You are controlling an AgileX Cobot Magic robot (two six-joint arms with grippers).
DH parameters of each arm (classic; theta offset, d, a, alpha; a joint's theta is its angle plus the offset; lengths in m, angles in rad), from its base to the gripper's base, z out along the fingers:
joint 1: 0 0.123 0 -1.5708
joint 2: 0.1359 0 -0.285 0
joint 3: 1.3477 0 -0.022 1.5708
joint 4: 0 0.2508 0 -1.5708
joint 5: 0 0 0.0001 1.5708
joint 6: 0 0.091 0 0
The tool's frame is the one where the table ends.
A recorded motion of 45 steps. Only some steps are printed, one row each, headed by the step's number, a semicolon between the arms.
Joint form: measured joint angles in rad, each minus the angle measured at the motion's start. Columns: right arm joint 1, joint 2, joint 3, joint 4, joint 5, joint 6; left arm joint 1, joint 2, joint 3, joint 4, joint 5, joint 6.
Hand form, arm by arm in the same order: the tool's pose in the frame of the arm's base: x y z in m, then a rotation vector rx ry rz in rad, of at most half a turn. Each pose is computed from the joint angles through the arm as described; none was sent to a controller.
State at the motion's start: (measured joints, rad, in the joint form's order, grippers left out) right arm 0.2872 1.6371 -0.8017 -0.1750 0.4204 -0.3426; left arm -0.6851 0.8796 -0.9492 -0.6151 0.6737 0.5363
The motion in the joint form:
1: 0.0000 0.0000 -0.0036 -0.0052 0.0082 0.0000; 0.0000 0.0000 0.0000 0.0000 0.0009 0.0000
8: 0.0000 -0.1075 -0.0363 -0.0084 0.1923 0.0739; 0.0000 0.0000 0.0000 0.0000 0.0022 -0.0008
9: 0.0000 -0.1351 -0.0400 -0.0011 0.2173 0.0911; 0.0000 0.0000 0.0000 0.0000 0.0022 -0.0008
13: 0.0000 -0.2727 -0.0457 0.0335 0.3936 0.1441; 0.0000 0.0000 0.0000 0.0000 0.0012 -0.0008
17: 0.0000 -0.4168 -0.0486 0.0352 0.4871 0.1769; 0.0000 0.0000 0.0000 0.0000 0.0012 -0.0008
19: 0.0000 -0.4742 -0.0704 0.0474 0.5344 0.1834; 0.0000 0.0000 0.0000 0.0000 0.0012 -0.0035
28: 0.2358 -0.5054 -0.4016 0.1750 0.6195 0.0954; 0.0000 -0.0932 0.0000 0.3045 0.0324 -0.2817
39: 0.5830 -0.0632 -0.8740 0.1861 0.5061 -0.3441; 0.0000 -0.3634 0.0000 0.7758 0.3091 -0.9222
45: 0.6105 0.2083 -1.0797 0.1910 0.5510 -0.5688; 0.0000 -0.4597 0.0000 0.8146 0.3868 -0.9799
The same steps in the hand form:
1: 0.2821 0.0762 0.1649 -1.0416 2.5385 -0.1633; 0.1120 -0.1339 0.3912 0.9439 1.8188 -0.7817
8: 0.2691 0.0695 0.1976 -0.9374 2.6197 -0.1796; 0.1119 -0.1339 0.3912 0.9443 1.8201 -0.7825
9: 0.2656 0.0686 0.2054 -0.9010 2.6251 -0.1723; 0.1119 -0.1339 0.3912 0.9443 1.8201 -0.7825
13: 0.2390 0.0609 0.2372 -0.7837 2.6950 -0.1463; 0.1119 -0.1339 0.3912 0.9435 1.8195 -0.7823
17: 0.2140 0.0528 0.2687 -0.7045 2.6597 -0.1421; 0.1119 -0.1339 0.3912 0.9435 1.8195 -0.7823
19: 0.2041 0.0504 0.2855 -0.6709 2.6363 -0.1261; 0.1119 -0.1339 0.3912 0.9412 1.8211 -0.7839
28: 0.1879 0.1083 0.3861 -0.9225 2.2759 0.1212; 0.1019 -0.1066 0.3961 0.8247 1.8764 -0.6240
39: 0.2244 0.2673 0.4127 -1.6202 1.6474 0.1073; 0.0550 -0.0293 0.3999 0.3131 2.0331 -0.4821
45: 0.2609 0.3292 0.3687 -1.8986 1.4988 0.0138; 0.0340 -0.0074 0.3984 0.2322 2.0193 -0.4837

